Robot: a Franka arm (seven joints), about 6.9 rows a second.
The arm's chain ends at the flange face. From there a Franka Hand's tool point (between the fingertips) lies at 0.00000 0.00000 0.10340 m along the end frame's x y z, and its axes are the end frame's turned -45 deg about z.
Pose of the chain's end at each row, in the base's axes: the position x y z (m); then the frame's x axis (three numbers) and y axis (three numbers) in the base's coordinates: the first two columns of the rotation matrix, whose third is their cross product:
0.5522, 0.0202, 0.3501, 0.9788, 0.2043, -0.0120, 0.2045, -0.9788, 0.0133
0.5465, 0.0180, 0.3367, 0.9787, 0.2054, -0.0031, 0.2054, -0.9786, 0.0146
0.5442, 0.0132, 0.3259, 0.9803, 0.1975, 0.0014, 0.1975, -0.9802, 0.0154
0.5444, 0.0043, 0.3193, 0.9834, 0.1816, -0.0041, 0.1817, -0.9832, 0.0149
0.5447, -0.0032, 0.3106, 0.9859, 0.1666, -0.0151, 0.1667, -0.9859, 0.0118
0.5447, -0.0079, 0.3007, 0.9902, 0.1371, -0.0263, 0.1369, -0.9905, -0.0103
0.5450, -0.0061, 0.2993, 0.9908, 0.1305, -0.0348, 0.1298, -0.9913, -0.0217
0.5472, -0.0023, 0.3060, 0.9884, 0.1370, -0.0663, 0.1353, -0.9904, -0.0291
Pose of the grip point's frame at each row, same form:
0.5513, 0.0186, 0.2467, 0.5475, 0.8366, -0.0179, 0.8367, -0.5477, 0.0009
0.5465, 0.0165, 0.2333, 0.5468, 0.8372, -0.0125, 0.8373, -0.5467, 0.0081
0.5447, 0.0117, 0.2225, 0.5535, 0.8328, -0.0099, 0.8328, -0.5535, 0.0119
0.5443, 0.0027, 0.2159, 0.5669, 0.8236, -0.0134, 0.8239, -0.5668, 0.0076
0.5434, -0.0047, 0.2072, 0.5793, 0.8149, -0.0190, 0.8150, -0.5793, -0.0023
0.5419, -0.0072, 0.1973, 0.6034, 0.7973, -0.0113, 0.7970, -0.6034, -0.0259
0.5411, -0.0043, 0.1960, 0.6088, 0.7932, -0.0093, 0.7924, -0.6087, -0.0400
0.5400, -0.0003, 0.2029, 0.6032, 0.7972, -0.0263, 0.7946, -0.6034, -0.0675

